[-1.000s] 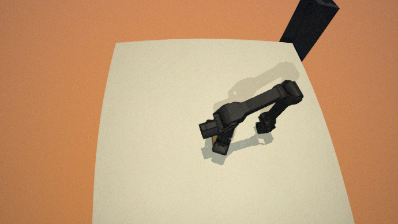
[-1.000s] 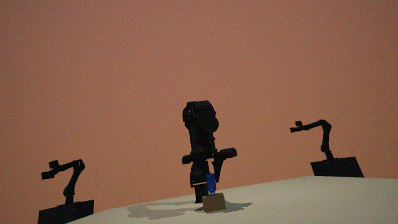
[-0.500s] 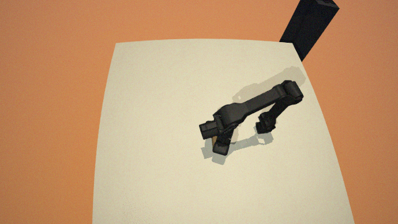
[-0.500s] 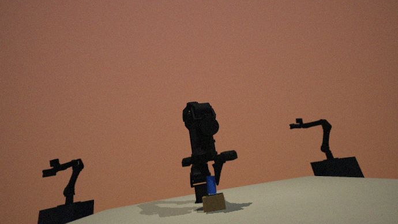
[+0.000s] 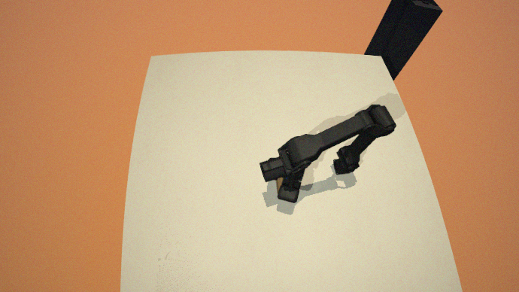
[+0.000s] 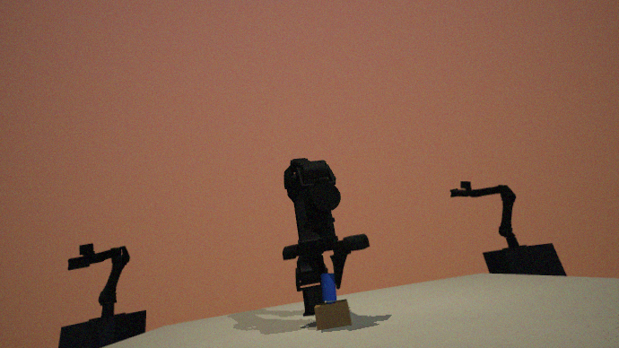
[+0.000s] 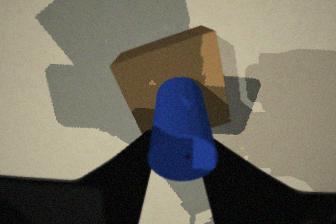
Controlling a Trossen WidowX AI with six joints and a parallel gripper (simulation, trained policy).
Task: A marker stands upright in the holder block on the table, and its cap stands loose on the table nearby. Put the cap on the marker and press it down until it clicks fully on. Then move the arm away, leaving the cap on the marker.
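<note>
My gripper tip is now 10 mm to the left of the blue cap, 10 mm below it and 10 mm short of it. Also, from my gripper tip: blue marker 10 mm to the right, 10 mm ahead, 10 mm above; then tan holder block 40 mm below, 10 mm to the right, 10 mm ahead.
</note>
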